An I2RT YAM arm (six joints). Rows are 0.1 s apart.
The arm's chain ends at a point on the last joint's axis. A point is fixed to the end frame.
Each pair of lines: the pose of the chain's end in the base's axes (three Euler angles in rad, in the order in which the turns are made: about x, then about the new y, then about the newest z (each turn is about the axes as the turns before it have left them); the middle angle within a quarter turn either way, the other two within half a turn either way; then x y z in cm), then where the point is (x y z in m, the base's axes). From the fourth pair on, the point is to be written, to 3 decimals.
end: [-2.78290, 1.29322, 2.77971, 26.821, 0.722, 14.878]
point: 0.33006 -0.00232 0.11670
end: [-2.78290, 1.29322, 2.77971, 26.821, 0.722, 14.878]
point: 0.33006 -0.00232 0.11670
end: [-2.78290, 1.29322, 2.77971, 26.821, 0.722, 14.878]
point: 0.33006 -0.00232 0.11670
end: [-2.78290, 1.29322, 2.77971, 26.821, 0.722, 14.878]
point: 0.330 -0.002 0.117
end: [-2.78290, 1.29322, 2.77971, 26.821, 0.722, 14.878]
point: 0.330 -0.002 0.117
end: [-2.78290, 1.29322, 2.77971, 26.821, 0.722, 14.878]
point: 0.330 -0.002 0.117
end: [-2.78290, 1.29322, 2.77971, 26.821, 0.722, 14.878]
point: 0.330 -0.002 0.117
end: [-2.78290, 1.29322, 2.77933, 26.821, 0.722, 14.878]
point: 0.330 -0.002 0.117
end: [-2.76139, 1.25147, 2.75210, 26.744, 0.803, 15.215]
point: 0.328 0.000 0.118
